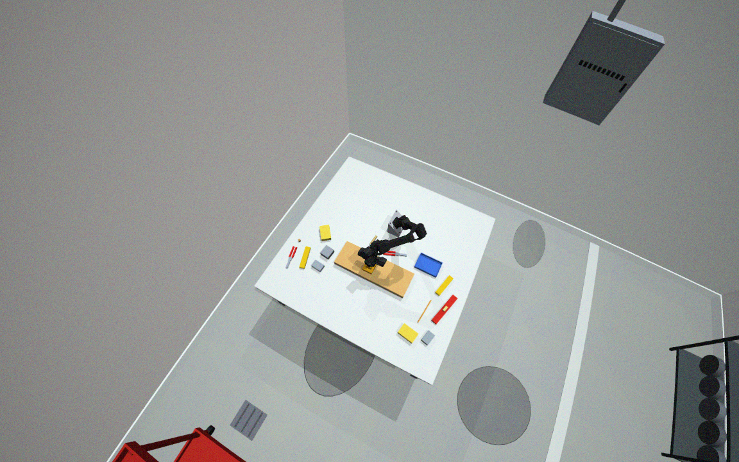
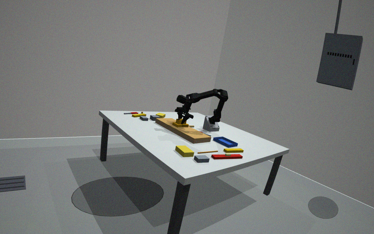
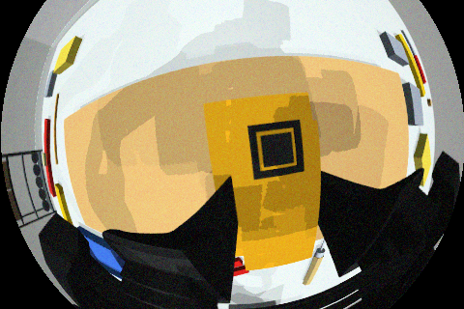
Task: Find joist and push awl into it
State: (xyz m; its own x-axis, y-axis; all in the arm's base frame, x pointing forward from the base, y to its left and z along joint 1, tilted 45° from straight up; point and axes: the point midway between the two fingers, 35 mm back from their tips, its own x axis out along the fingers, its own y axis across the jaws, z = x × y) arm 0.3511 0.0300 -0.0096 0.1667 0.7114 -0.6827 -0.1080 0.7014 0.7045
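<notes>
Right now my gripper tip is 32 cm to the right of the blue tray, 24 cm past it and 5 cm above it. Also, from my gripper tip: pencil: 46 cm to the left, 6 cm below, 5 cm ahead; then awl: 16 cm behind, 10 cm to the right, 6 cm below; then stud finder: 2 cm above, 1 cm ahead.
</notes>
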